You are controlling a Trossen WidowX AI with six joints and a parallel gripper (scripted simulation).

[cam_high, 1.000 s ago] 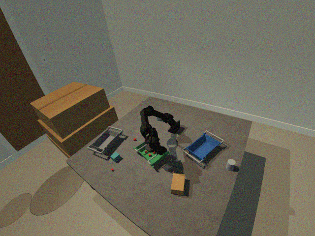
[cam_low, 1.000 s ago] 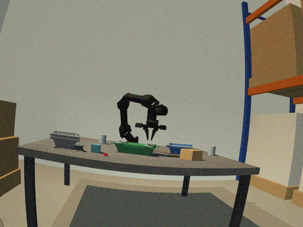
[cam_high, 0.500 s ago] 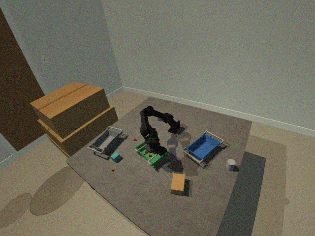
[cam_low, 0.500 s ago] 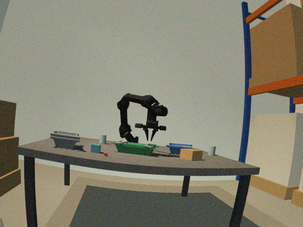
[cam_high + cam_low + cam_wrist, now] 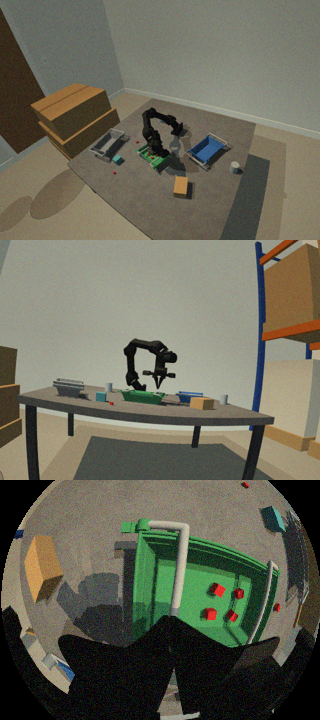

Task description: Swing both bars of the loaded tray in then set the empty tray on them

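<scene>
Right now my gripper tip is 240 mm past the blue tray, 290 mm to the right of it and 40 mm above it. From my gripper tip the other things lie so: red block (240 mm ahead, 280 mm to the right, 80 mm below); orange box (140 mm ahead, 230 mm to the left, 60 mm below); teal block (130 mm ahead, 330 mm to the right, 60 mm below).
</scene>
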